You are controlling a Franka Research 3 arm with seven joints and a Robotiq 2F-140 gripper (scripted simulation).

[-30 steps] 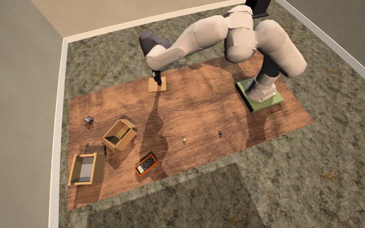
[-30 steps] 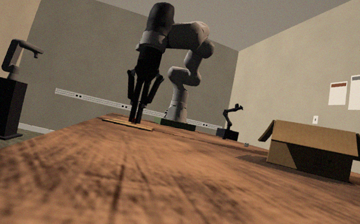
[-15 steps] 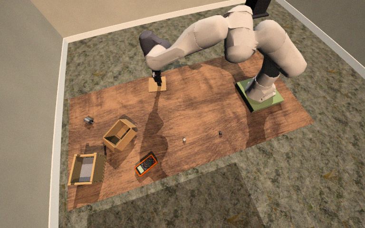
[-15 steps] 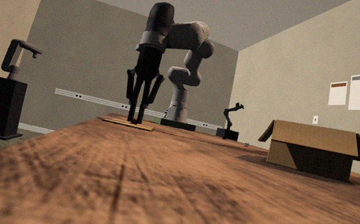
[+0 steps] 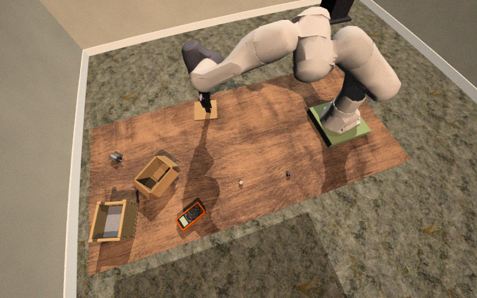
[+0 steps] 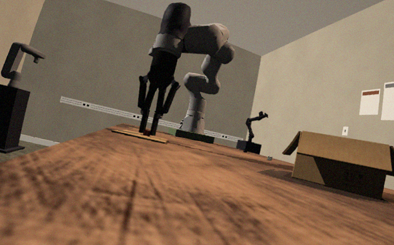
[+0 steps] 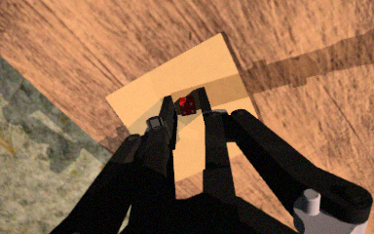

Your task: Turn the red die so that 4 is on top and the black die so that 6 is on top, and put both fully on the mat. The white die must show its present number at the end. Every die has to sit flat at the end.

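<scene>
Now: hand 30 mm above the red die. Round my hand: cardboard box (340 mm ahead, 340 mm to the left); tan mat (20 mm ahead, 10 mm to the right, 40 mm below); white die (50 mm behind, 490 mm to the left, 30 mm below).
</scene>
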